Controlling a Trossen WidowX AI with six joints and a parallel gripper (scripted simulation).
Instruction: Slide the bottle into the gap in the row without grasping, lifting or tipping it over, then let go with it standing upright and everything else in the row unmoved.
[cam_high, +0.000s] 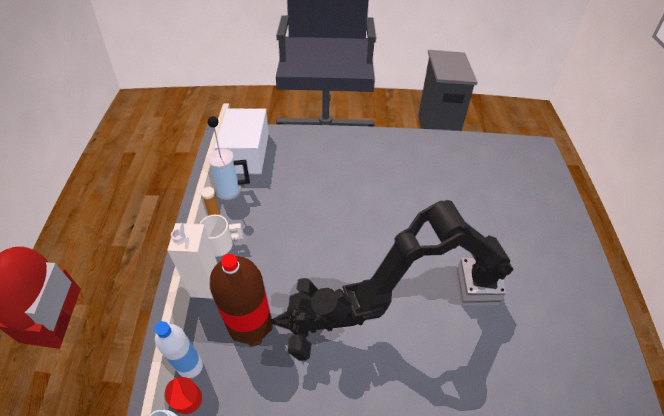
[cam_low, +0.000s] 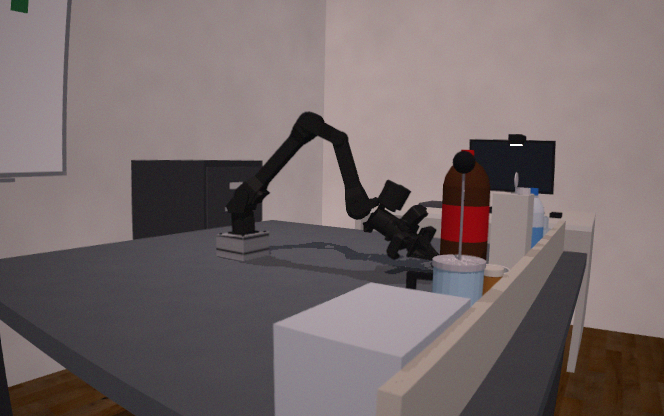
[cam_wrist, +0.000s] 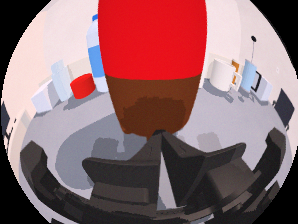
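My hand is 100 mm below the brown cola bottle, 80 mm short of it and 10 mm to the right of it. Round my hand: red cup 220 mm to the left, 190 mm ahead, 30 mm below; low beige rail 280 mm ahead, 80 mm to the right; water bottle 200 mm ahead, 140 mm to the left, 50 mm above.
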